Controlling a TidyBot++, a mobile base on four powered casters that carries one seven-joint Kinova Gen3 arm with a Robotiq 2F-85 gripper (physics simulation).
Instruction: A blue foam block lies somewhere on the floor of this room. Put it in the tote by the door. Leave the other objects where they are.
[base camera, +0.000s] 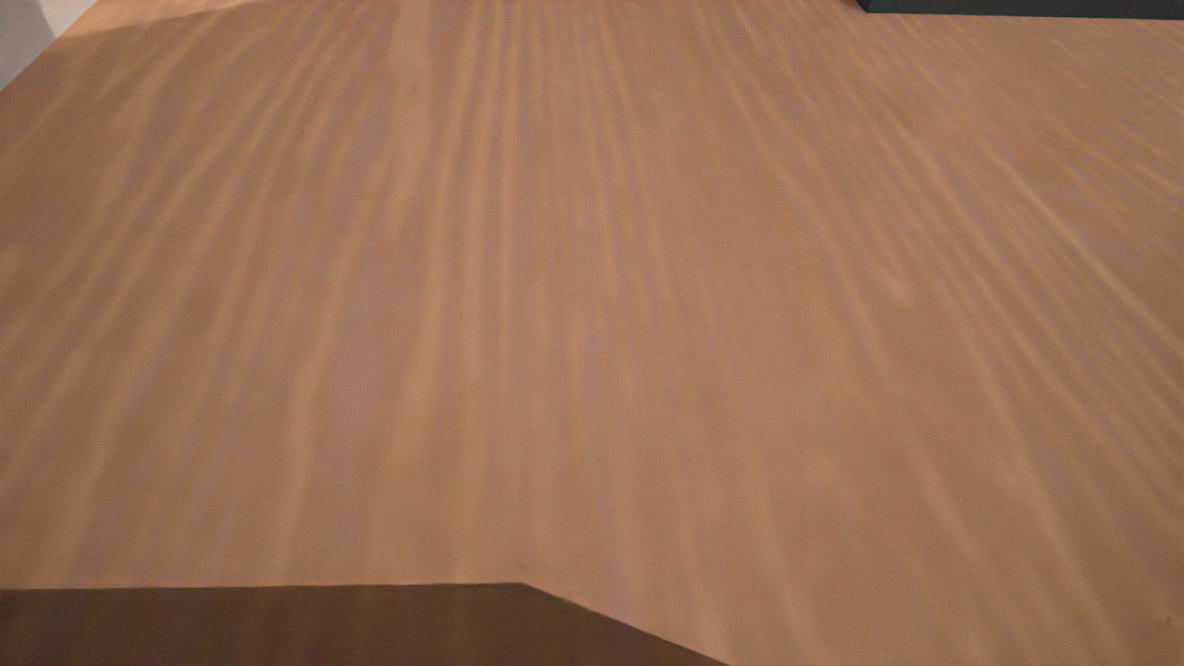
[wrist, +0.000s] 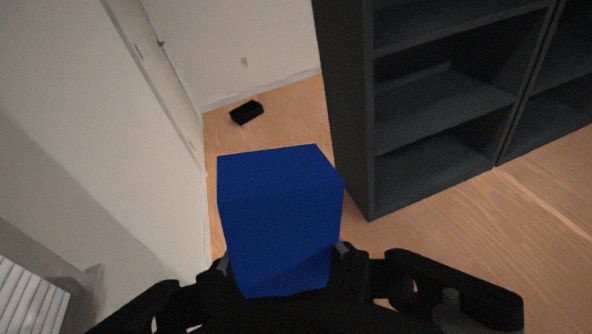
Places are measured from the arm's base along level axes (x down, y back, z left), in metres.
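Pixels of known places: gripper, between the fingertips: (wrist: 283, 257).
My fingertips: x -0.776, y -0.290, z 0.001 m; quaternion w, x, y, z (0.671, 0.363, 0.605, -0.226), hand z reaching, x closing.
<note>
Behind a point stands the place of what it marks.
The blue foam block (wrist: 280, 220) @(y -0.280, x -0.825, z -0.007 m) is between the fingers of my gripper (wrist: 283, 257) @(y -0.290, x -0.776, z 0.001 m) in the wrist view. The gripper is shut on it, with a finger on its left and right sides, and holds it up off the floor. A small black box-like object (wrist: 246, 112) @(y -2.622, x 0.297, z 0.097 m) lies on the floor beyond the block, near the corner of the walls. It is too dark to tell whether it is the tote. The block and gripper do not show in the base view.
A tall dark shelf unit (wrist: 346, 100) @(y -1.190, x -0.332, z -0.409 m) stands right of the block; a dark base edge (base camera: 1026, 8) @(y -1.023, x 0.386, z -0.634 m) shows at the base view's top right. A pale door (wrist: 145, 75) @(y -1.937, x -0.506, z 0.571 m) with hinges is on the left. White blinds (wrist: 32, 300) @(y -0.518, x -0.539, z 0.524 m) show at lower left. Wood floor (base camera: 579, 289) @(y -0.479, x 0.396, z -0.027 m) (wrist: 525, 225) @(y -0.648, x 0.397, z -1.159 m) stretches ahead.
</note>
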